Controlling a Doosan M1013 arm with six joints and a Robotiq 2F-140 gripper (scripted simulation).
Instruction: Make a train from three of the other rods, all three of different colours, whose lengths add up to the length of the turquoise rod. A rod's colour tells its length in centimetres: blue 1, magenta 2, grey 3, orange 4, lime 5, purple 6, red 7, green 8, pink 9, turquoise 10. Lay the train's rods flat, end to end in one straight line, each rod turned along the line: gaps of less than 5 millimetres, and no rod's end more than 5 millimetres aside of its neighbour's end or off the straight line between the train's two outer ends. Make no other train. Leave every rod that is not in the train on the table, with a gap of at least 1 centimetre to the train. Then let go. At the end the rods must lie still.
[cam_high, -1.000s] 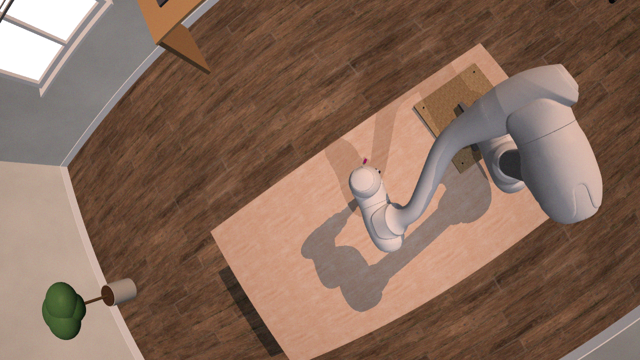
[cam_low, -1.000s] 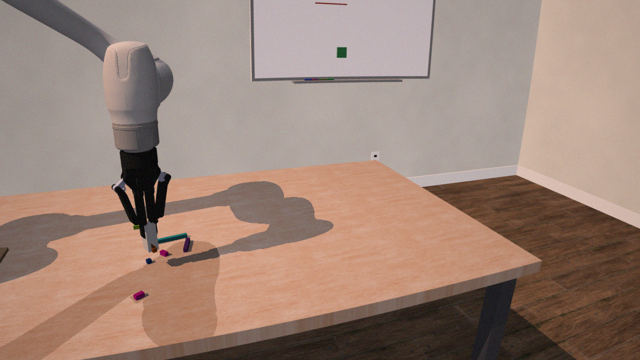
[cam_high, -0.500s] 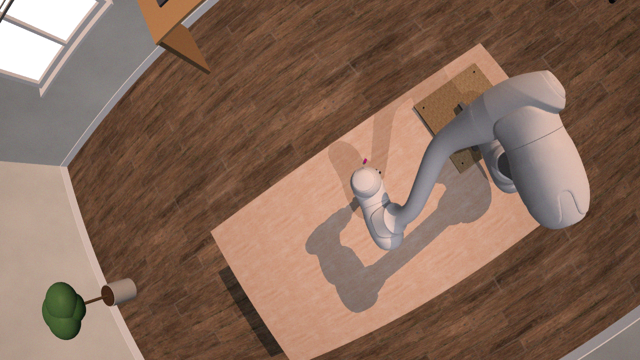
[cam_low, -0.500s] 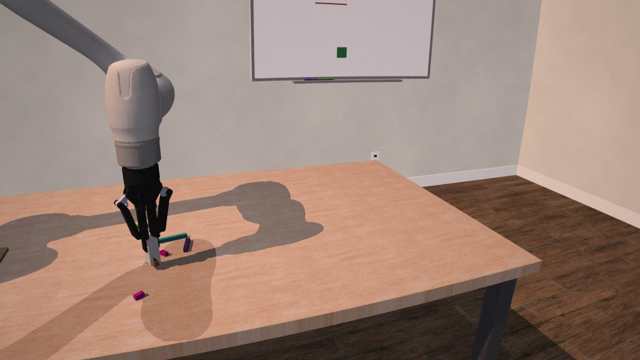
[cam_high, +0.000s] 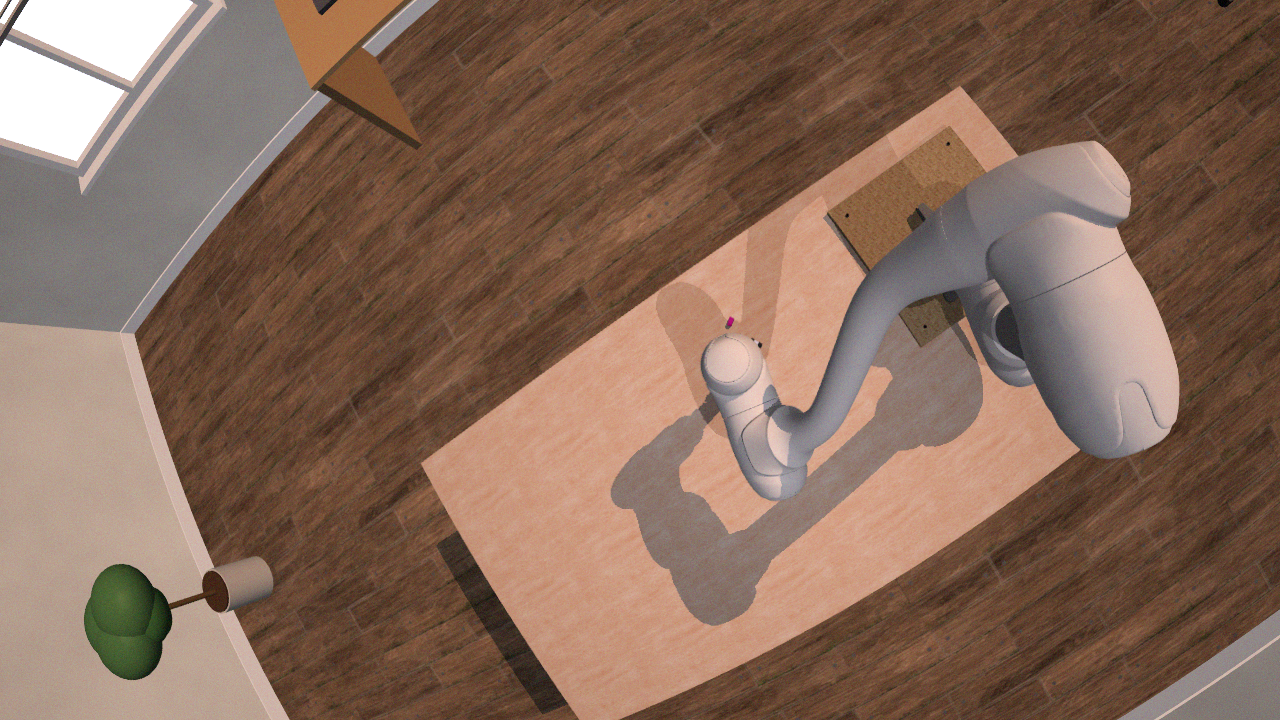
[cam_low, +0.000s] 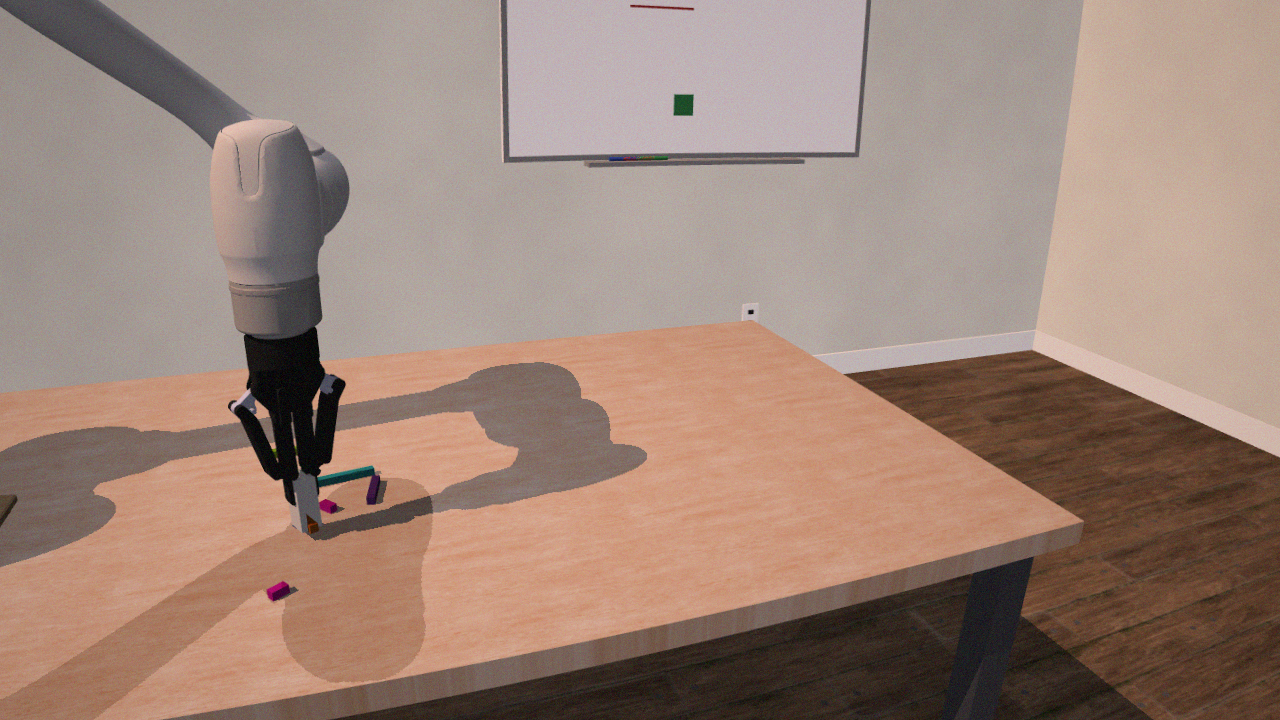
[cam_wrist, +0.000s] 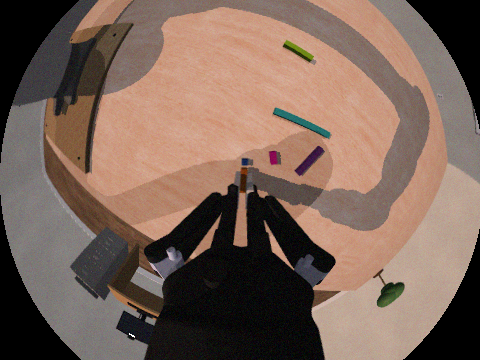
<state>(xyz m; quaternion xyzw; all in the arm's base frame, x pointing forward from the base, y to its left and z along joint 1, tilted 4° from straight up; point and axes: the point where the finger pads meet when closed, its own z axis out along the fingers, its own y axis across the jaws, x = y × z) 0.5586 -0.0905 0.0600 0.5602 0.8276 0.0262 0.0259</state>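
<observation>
The blue rod lies 10 mm behind my hand, 30 mm to the left of it and 40 mm below it. Also, from my hand: orange rod: 30 mm below; purple rod: 90 mm ahead, 80 mm to the left, 40 mm below; turquoise rod: 40 mm ahead, 120 mm to the left, 40 mm below.
</observation>
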